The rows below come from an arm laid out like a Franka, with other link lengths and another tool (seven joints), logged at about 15 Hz.
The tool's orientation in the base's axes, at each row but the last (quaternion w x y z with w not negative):
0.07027, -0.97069, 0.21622, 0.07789
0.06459, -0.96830, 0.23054, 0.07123
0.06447, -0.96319, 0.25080, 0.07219
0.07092, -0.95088, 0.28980, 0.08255
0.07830, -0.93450, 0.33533, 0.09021
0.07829, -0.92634, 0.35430, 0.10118
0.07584, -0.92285, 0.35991, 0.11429
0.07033, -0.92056, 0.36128, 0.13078
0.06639, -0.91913, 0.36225, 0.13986
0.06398, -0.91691, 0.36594, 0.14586
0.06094, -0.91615, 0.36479, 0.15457
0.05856, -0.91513, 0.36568, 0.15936
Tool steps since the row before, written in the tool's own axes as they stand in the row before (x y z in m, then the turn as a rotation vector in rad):
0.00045, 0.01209, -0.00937, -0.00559, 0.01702, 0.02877
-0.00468, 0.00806, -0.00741, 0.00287, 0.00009, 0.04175
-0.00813, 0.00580, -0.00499, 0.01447, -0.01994, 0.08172
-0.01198, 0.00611, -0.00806, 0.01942, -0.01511, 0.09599
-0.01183, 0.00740, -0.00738, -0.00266, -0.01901, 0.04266
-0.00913, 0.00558, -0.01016, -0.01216, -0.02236, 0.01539
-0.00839, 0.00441, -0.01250, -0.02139, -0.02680, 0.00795
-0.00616, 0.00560, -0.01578, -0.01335, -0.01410, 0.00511
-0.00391, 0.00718, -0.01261, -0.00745, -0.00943, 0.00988
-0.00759, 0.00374, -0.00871, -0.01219, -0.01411, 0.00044
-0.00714, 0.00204, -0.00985, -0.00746, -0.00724, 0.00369
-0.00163, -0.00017, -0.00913, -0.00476, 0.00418, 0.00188
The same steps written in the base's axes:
-0.00367, -0.01262, 0.00784, -0.01581, -0.00808, -0.02887
-0.00701, -0.00626, 0.00731, -0.00202, 0.00526, -0.04147
-0.00935, -0.00197, 0.00578, 0.01360, 0.02352, -0.08091
-0.01231, -0.00003, 0.00971, 0.01327, 0.01948, -0.09625
-0.01286, 0.00008, 0.00915, 0.00521, 0.02496, -0.03922
-0.00906, -0.00046, 0.01164, 0.00414, 0.02760, -0.01029
-0.00705, -0.00057, 0.01400, 0.00173, 0.03515, -0.00042
-0.00517, -0.00363, 0.01668, -0.00074, 0.02006, -0.00050
-0.00501, -0.00552, 0.01305, -0.00081, 0.01390, -0.00694
-0.00589, 0.00029, 0.01061, 0.00123, 0.01827, 0.00356
-0.00395, 0.00095, 0.01165, -0.00102, 0.01093, -0.00105
0.00128, -0.00086, 0.00915, -0.00659, 0.00048, -0.00014

